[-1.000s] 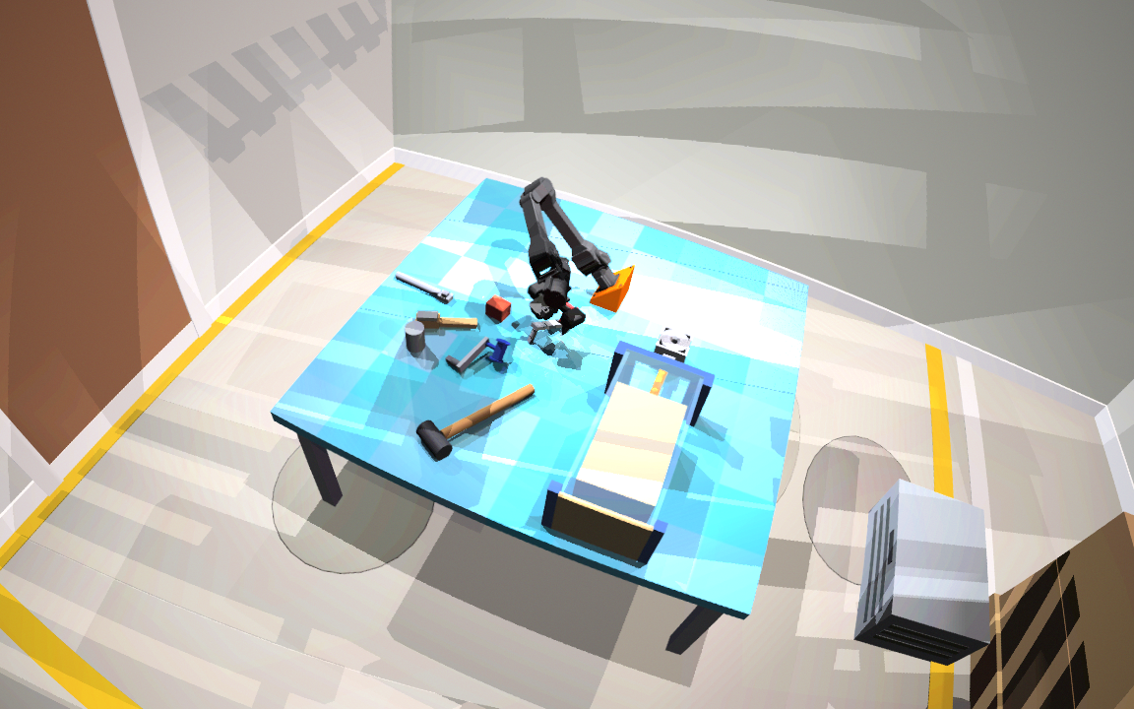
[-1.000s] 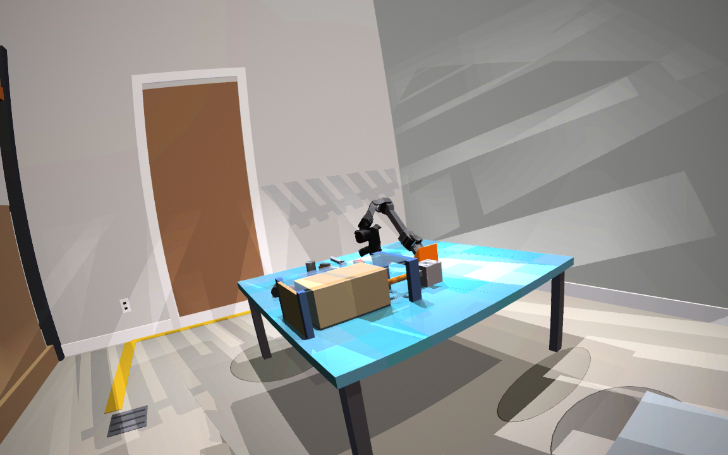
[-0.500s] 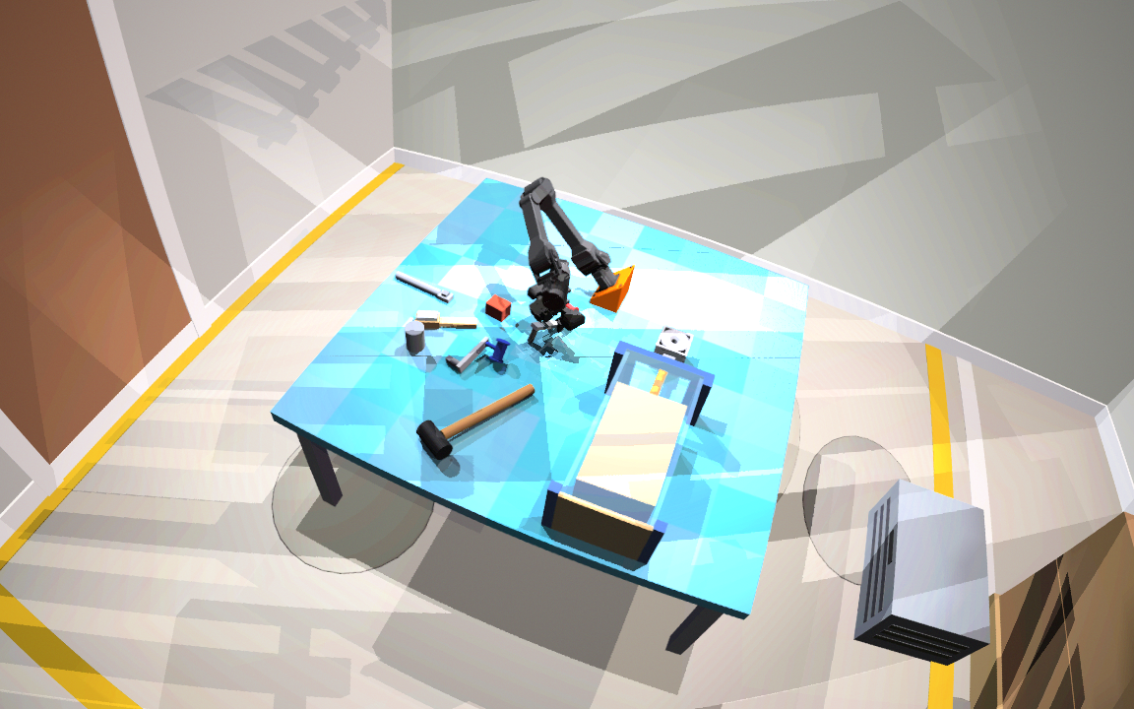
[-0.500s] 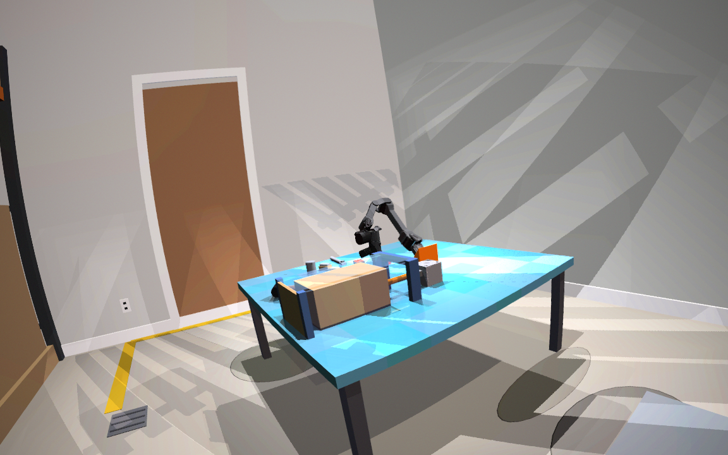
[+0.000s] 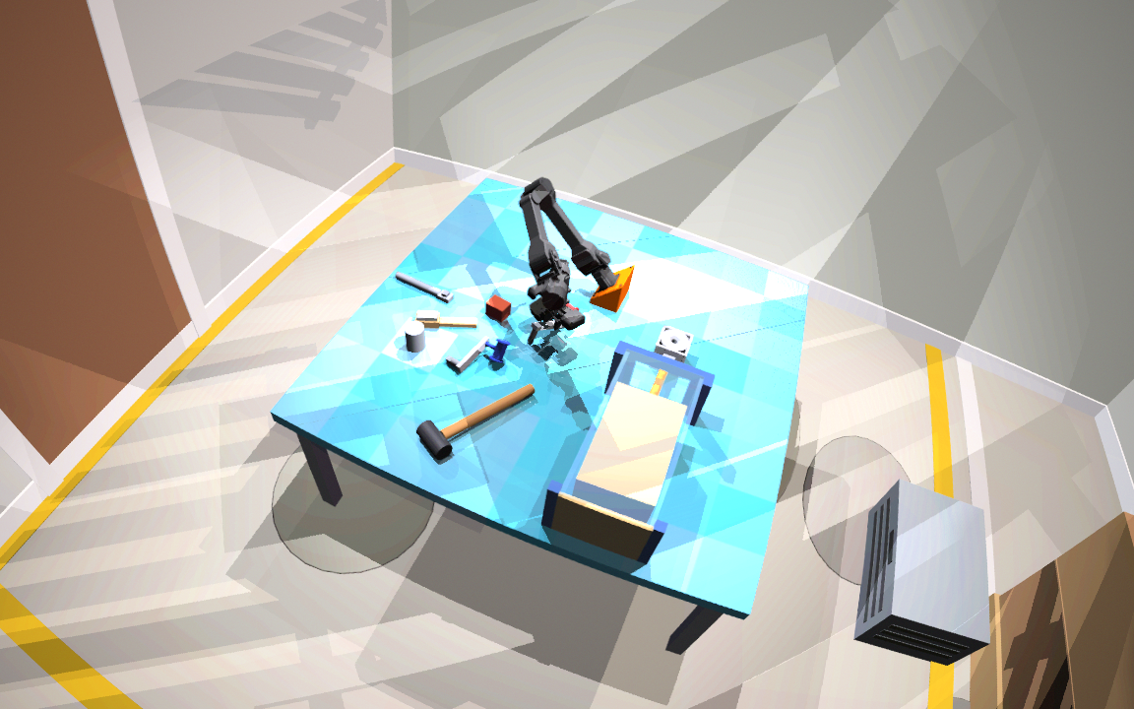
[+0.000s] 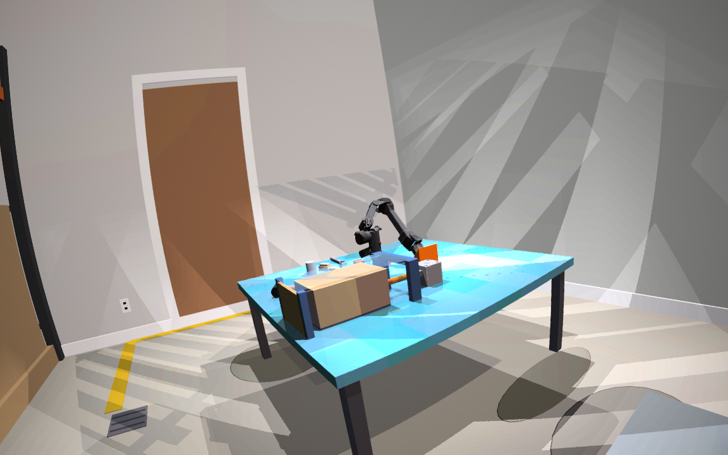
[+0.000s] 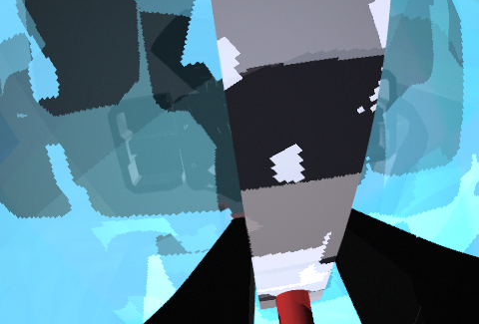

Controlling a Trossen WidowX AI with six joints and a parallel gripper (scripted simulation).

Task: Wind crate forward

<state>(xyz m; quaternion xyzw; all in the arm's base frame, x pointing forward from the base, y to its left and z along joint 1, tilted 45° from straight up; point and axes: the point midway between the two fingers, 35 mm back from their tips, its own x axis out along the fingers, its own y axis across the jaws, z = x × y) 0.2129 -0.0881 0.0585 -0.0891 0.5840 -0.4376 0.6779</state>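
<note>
Right now my gripper tip is 40 mm past the red knob, 30 mm below it and 20 mm to the right of it. Round my gripper tip: brush: 300 mm to the right, 110 mm ahead, 10 mm above; blue-ended crank: 190 mm ahead, 150 mm to the right, 10 mm above; winch handle: 20 mm above.
</note>
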